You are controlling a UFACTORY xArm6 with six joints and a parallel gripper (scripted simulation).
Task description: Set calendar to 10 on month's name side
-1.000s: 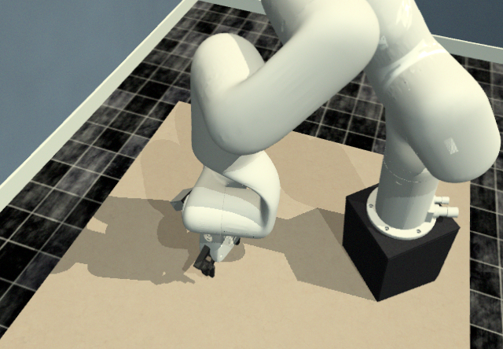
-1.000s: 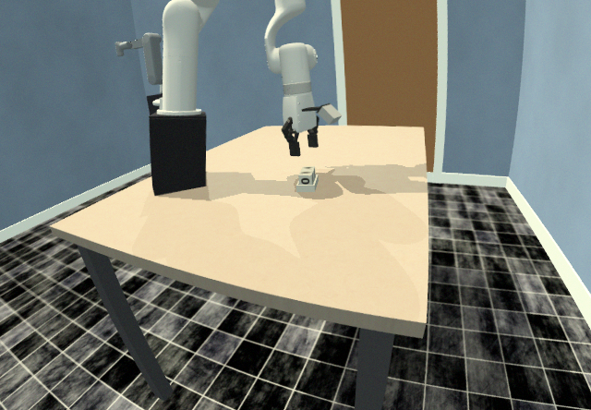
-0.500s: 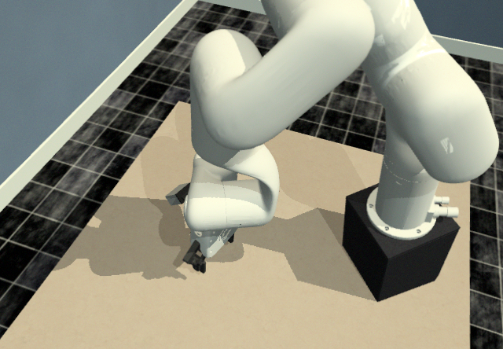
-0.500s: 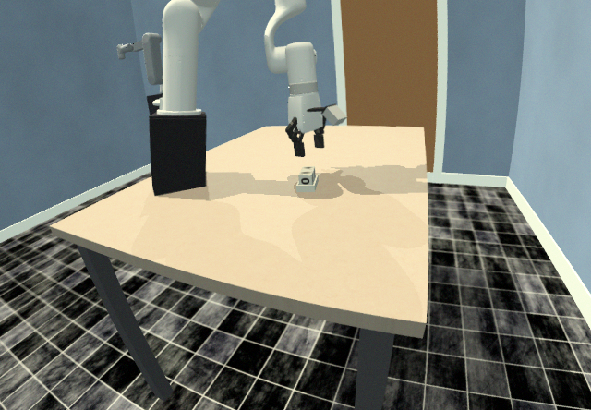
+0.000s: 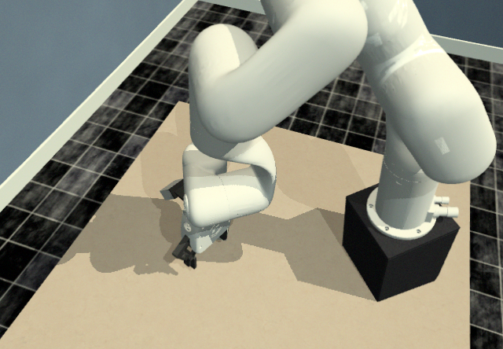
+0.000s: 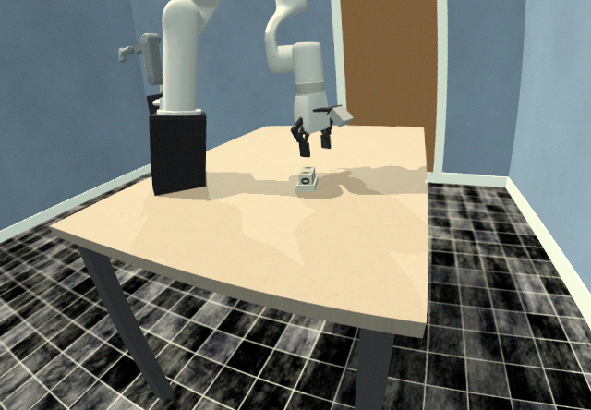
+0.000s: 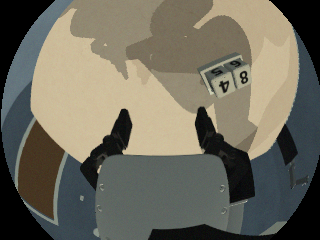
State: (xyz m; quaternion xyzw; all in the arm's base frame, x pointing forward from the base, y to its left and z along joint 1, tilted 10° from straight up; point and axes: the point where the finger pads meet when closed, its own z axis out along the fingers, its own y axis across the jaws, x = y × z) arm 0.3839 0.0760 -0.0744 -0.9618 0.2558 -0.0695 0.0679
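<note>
Now: the white cube 12 cm to the right of my hand, 4 cm below it and 1 cm behind it. From my hand the other things lie so: tray (11 cm to the right, 6 cm below, 1 cm behind).
</note>
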